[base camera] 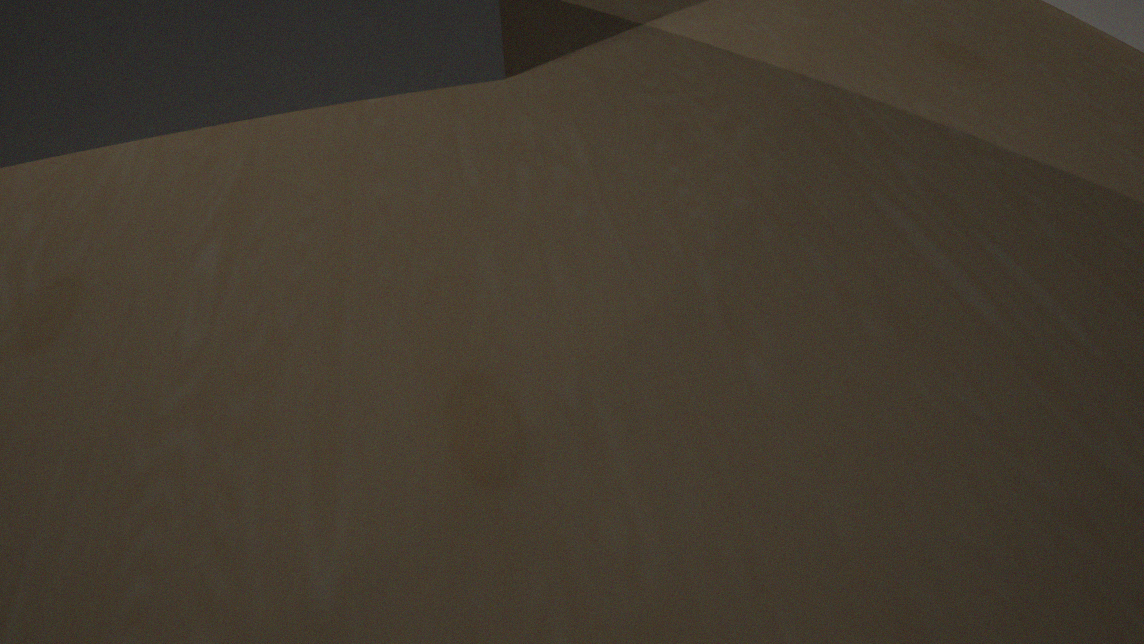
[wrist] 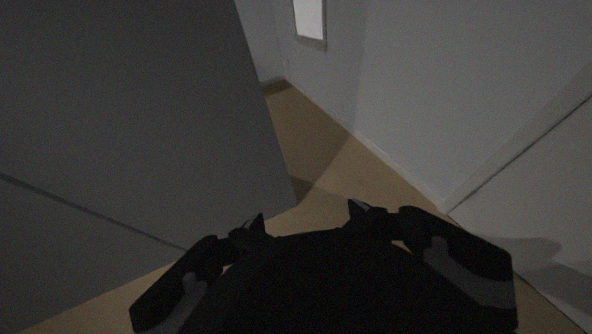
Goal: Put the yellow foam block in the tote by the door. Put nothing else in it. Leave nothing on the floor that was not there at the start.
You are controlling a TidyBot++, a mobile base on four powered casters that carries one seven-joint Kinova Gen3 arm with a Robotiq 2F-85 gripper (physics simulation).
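Places are measured from the arm's base along level axes (x ahead, y left, z up), in centimetres.
Pixels of known places: gripper, between the fingertips: (wrist: 306,215).
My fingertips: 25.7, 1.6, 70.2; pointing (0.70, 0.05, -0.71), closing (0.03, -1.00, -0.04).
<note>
Behind a point stands the place of what it marks, as x, y, z.
My gripper (wrist: 306,215) {25.7, 1.6, 70.2} is open in the wrist view, with its two fingertips well apart and no object between them. It points toward the floor beyond the corner of a grey block-like body. The yellow foam block and the tote do not show in either view. The picture is dim, and the dark gripper body hides the lower middle of the wrist view.
A large dark grey panel-sided body (base camera: 240,64) {78.2, 42.0, -32.9} (wrist: 140,100) {74.9, 52.3, 69.6} stands on the wooden floor (base camera: 560,320) {46.1, 3.5, -39.6} (wrist: 370,175) {107.1, -56.7, -39.6} at the left. A pale wall (wrist: 425,90) {112.8, -79.4, 32.3} runs along the right. Part of a white door (wrist: 545,190) {48.1, -98.2, 12.5} shows at the right edge. A bright framed pane (wrist: 309,19) {264.0, -30.3, 62.2} is at the top.
</note>
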